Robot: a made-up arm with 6 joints.
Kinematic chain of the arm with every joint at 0, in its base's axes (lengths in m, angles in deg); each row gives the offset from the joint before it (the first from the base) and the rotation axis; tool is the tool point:
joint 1: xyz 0 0 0.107 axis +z
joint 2: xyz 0 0.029 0 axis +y
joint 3: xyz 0 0 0.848 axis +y
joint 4: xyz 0 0 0.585 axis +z
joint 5: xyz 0 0 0 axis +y
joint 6: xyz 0 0 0.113 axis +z
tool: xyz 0 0 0
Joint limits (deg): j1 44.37..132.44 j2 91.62..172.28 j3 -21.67..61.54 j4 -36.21..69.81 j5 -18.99..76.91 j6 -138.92..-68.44
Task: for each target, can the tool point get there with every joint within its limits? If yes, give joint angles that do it. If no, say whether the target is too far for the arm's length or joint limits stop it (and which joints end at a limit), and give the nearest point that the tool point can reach.
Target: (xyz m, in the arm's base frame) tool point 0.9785 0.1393 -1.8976
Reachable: no: too far | nearest point 0.4105 0.3939 -1.3240 | short by 0.846 m
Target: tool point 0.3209 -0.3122 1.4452
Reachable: no: joint limits stop it (at a limit: joint 1, joint 2, joint 3, joint 5) | nearest point 1.0491 1.0519 0.3533 | short by 1.893 m
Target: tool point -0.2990 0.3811 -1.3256
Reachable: yes | joints 121.00 151.40 20.75 57.18 19.05 -126.51
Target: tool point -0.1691 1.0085 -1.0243
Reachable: yes | joints 97.94 129.34 18.21 -5.18 4.79 -84.63
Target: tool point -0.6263 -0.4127 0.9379
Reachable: no: joint limits stop it (at a limit: joint 1, joint 2, joint 3, joint 4, joint 5) | nearest point -1.0655 0.9692 0.2567 | short by 1.602 m
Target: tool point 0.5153 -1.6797 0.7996
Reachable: no: too far | nearest point 0.1306 -0.4256 -1.0050 | short by 2.231 m
